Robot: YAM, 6 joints.
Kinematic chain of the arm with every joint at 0, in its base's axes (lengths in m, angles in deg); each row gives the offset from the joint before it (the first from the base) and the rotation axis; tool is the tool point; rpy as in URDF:
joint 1: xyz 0 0 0.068 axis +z
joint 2: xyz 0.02 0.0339 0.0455 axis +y
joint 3: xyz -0.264 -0.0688 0 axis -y
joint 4: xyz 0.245 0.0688 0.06 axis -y
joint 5: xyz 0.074 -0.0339 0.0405 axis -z
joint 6: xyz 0.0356 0 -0.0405 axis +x
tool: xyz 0 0 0 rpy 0 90 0
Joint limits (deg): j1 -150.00..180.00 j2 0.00..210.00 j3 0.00..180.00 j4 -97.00..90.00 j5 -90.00..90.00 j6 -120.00..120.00
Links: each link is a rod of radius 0.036 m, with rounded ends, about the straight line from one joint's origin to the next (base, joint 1, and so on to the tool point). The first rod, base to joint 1, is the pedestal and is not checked.
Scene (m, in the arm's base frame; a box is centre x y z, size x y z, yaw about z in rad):
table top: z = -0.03
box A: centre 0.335 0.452 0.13 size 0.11 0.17 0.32 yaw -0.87
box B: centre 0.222 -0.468 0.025 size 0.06 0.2 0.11 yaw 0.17
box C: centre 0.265 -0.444 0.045 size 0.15 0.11 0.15 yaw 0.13
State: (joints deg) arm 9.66 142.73 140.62 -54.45 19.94 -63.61
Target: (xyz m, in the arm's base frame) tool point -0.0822 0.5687 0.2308
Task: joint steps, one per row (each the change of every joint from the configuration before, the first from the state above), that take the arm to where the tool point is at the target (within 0.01 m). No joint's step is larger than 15 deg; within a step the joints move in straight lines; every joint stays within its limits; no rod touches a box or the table.
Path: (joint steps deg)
1: 14.89 1.09 7.65 10.92 -1.94 0.00
2: 14.90 1.09 7.65 10.93 -1.95 0.00
3: 14.89 1.09 7.66 10.92 -1.94 0.00
4: 14.91 1.31 -4.73 -6.63 -0.11 0.00
5: 14.91 1.30 -4.72 -6.64 -0.11 0.00
6: 14.91 1.31 -4.73 -6.63 -0.11 0.00

